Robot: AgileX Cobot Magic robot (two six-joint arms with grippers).
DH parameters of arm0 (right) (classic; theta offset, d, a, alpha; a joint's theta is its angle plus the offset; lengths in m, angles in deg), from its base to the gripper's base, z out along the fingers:
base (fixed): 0 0 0 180
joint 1: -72.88 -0.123 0 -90
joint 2: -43.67 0 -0.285 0
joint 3: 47.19 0 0.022 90
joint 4: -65.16 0.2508 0 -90
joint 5: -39.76 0 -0.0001 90
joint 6: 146.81 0.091 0 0
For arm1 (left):
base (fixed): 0 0 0 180
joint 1: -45.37 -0.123 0 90
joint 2: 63.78 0 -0.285 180
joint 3: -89.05 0 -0.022 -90
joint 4: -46.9 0.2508 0 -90
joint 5: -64.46 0 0.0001 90
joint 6: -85.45 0.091 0 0
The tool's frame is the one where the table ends.
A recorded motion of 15 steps. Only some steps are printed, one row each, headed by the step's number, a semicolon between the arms.
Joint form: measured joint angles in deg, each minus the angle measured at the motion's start. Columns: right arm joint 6, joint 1, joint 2, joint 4, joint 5, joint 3; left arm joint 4, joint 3, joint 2, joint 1, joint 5, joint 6.
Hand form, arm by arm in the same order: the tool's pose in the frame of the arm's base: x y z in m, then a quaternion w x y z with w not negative. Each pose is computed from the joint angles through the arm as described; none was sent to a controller.
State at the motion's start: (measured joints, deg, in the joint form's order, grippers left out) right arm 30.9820 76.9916 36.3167 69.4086 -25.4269 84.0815; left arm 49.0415 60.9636 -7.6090 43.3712 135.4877 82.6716
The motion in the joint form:
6: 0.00 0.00 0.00 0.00 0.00 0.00; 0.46 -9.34 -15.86 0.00 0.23 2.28
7: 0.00 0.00 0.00 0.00 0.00 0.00; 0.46 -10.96 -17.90 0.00 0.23 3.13
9: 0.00 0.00 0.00 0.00 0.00 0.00; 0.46 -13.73 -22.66 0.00 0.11 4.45
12: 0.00 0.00 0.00 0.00 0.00 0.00; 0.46 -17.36 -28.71 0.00 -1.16 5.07
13: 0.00 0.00 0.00 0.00 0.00 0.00; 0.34 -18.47 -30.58 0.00 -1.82 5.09
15: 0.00 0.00 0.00 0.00 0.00 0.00; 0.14 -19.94 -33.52 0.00 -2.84 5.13
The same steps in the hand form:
6: -0.0087 0.0068 0.2706 0.49134 0.01153 0.87084 0.00988; 0.0697 0.0063 0.3042 0.26689 -0.01971 0.96317 0.02616
7: -0.0087 0.0068 0.2706 0.49134 0.01153 0.87084 0.00988; 0.0633 0.0061 0.2984 0.27022 -0.01263 0.96230 0.02822
9: -0.0087 0.0068 0.2706 0.49134 0.01153 0.87084 0.00988; 0.0494 0.0056 0.2893 0.28754 -0.00190 0.95724 0.03191
12: -0.0087 0.0068 0.2706 0.49134 0.01153 0.87084 0.00988; 0.0352 0.0051 0.2767 0.31801 0.00302 0.94745 0.03462
13: -0.0087 0.0068 0.2706 0.49134 0.01153 0.87084 0.00988; 0.0315 0.0048 0.2729 0.32976 0.00313 0.94345 0.03407
15: -0.0087 0.0068 0.2706 0.49134 0.01153 0.87084 0.00988; 0.0260 0.0043 0.2680 0.35023 0.00331 0.93607 0.03322

